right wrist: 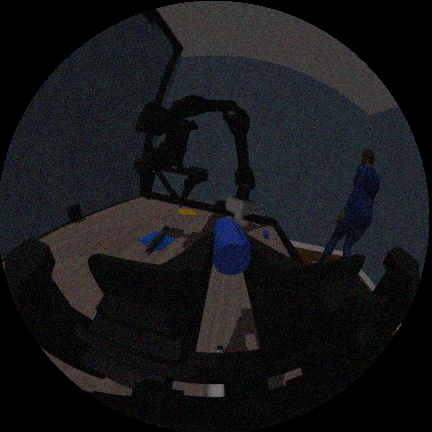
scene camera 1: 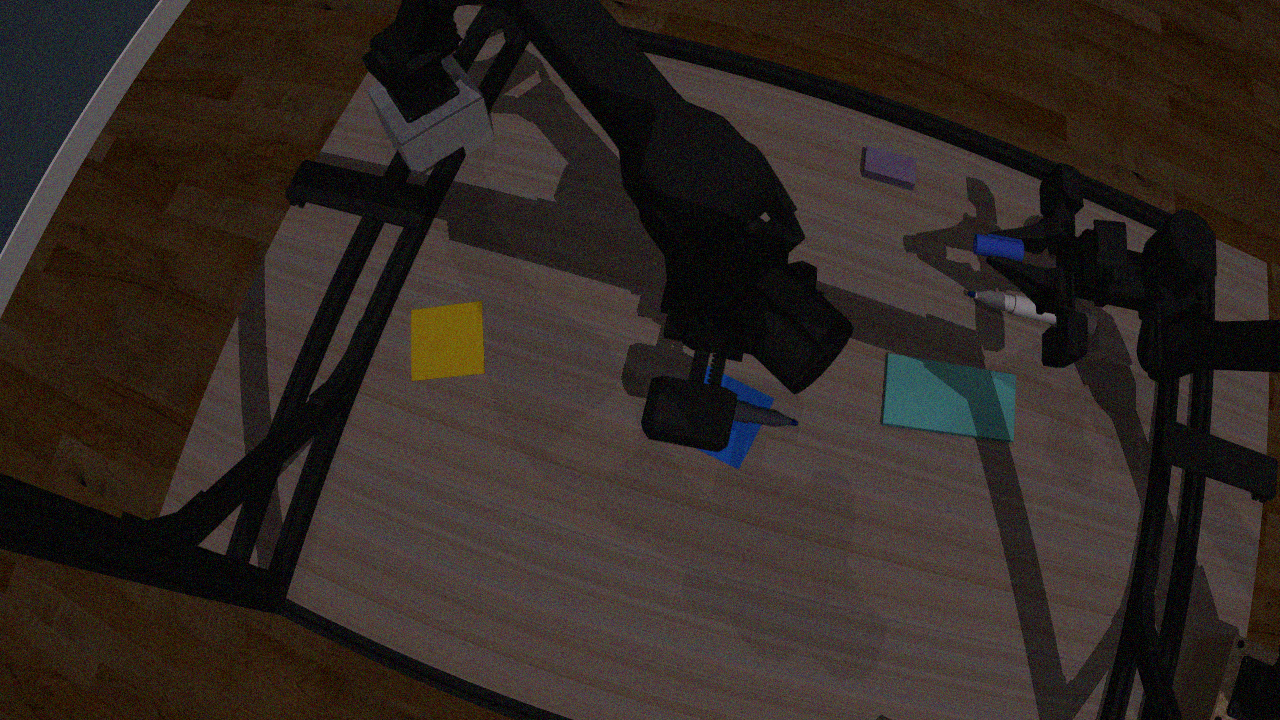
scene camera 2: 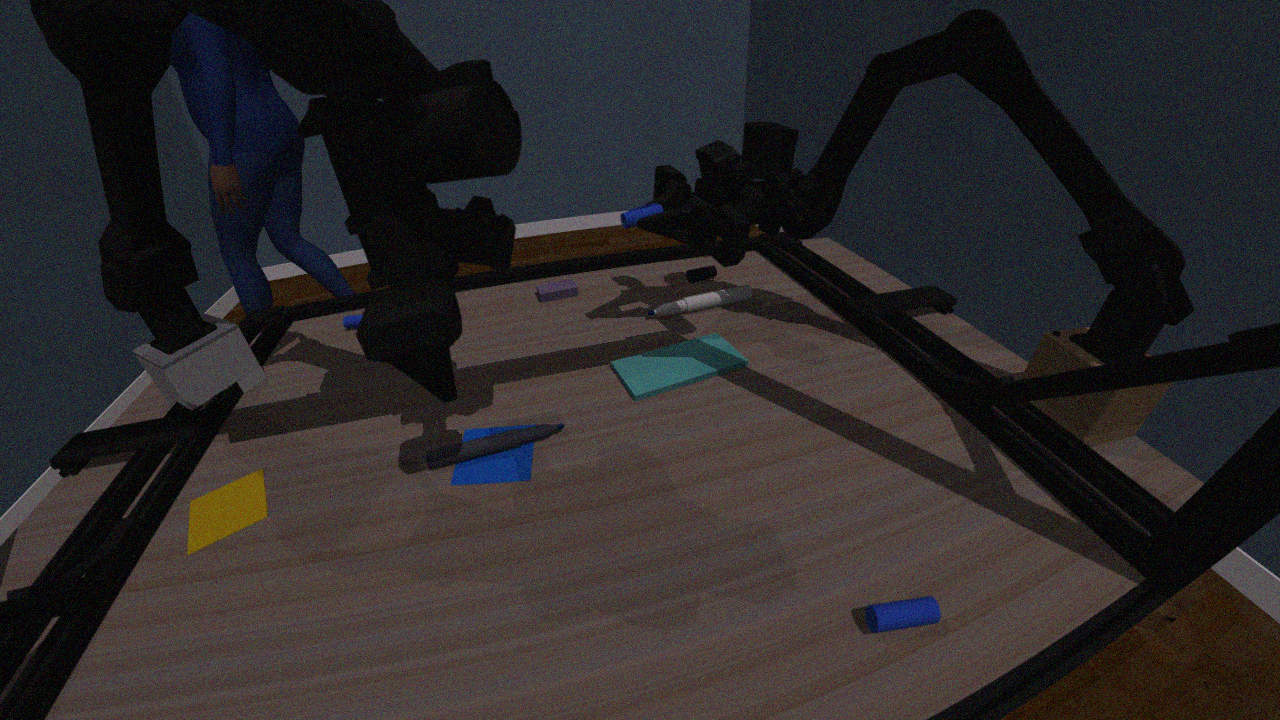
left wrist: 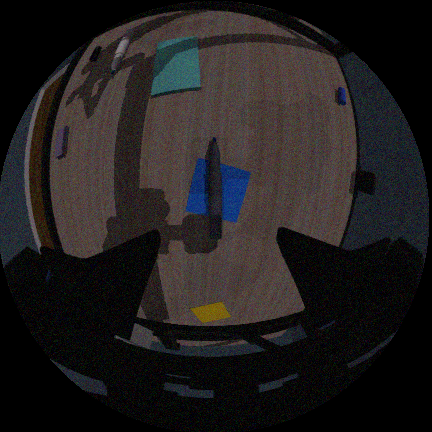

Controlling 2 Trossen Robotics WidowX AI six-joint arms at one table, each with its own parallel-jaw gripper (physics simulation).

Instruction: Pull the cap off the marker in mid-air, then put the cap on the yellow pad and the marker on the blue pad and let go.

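Places are measured from the left arm's base along level axes (x ahead, y left, z up), in centimetres.
Pixels of known places: left gripper, fingertip midpoint: (right wrist: 163,202) (scene camera 1: 709,366) (scene camera 2: 449,370) (left wrist: 219,234); right gripper, fingertip midpoint: (right wrist: 225,237) (scene camera 1: 987,247) (scene camera 2: 634,220); left arm's base, link origin: (right wrist: 241,198) (scene camera 1: 422,91) (scene camera 2: 184,336); right arm's base, link origin: (scene camera 1: 1255,693) (scene camera 2: 1110,351).
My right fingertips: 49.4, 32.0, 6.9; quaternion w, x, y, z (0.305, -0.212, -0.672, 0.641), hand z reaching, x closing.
Note:
For each thing: its middle in the pictures, then the offset to it from my right fingertips, as dx, dy, dz.
- uncapped grey marker, body centre: (scene camera 1: 726,409) (scene camera 2: 497,442) (left wrist: 214,188) (right wrist: 157,237) -5.0, -24.9, -14.7
- blue pad, body centre: (scene camera 1: 720,415) (scene camera 2: 495,453) (left wrist: 217,190) (right wrist: 156,239) -5.0, -25.5, -15.6
- blue cap, body centre: (right wrist: 228,239) (scene camera 1: 998,247) (scene camera 2: 642,215) +0.7, +0.8, +0.4
- yellow pad, body centre: (scene camera 1: 446,340) (scene camera 2: 227,508) (left wrist: 210,312) (right wrist: 186,211) -26.2, -43.0, -15.6
- teal slab, body centre: (scene camera 1: 952,399) (scene camera 2: 679,363) (left wrist: 175,59) +7.6, -5.4, -15.2
- white marker, body centre: (scene camera 1: 1033,309) (right wrist: 216,402) (scene camera 2: 700,301) (left wrist: 121,48) +6.1, +9.6, -14.5
- black cylinder, body centre: (scene camera 2: 701,274) +3.6, +19.3, -14.6
- purple block, body centre: (scene camera 1: 889,167) (scene camera 2: 557,290) (left wrist: 60,142) -16.4, +6.8, -14.9
The uncapped grey marker (scene camera 1: 760,414) (scene camera 2: 496,441) (left wrist: 214,185) (right wrist: 158,240) lies across the blue pad (scene camera 1: 744,449) (scene camera 2: 514,467) (left wrist: 237,190), its ends reaching past the pad. My left gripper (left wrist: 219,234) is open and empty above the marker's rear end; in scene camera 1 its arm hides part of the marker. My right gripper (scene camera 1: 1000,248) (scene camera 2: 646,216) (right wrist: 225,237) is shut on the blue cap (scene camera 1: 995,245) (scene camera 2: 637,215) (right wrist: 230,237) and holds it in the air. The yellow pad (scene camera 1: 447,342) (scene camera 2: 228,512) (left wrist: 211,312) (right wrist: 187,211) bears nothing.
A teal slab (scene camera 1: 948,396) (scene camera 2: 678,365) (left wrist: 176,67) lies between the arms. A white marker (scene camera 1: 1020,306) (scene camera 2: 702,302) and a black cylinder (scene camera 2: 701,274) lie below my right gripper. A purple block (scene camera 1: 888,167) (scene camera 2: 556,291) lies farther back; loose blue cylinders (scene camera 2: 904,614) (scene camera 2: 352,321) lie near the edges.

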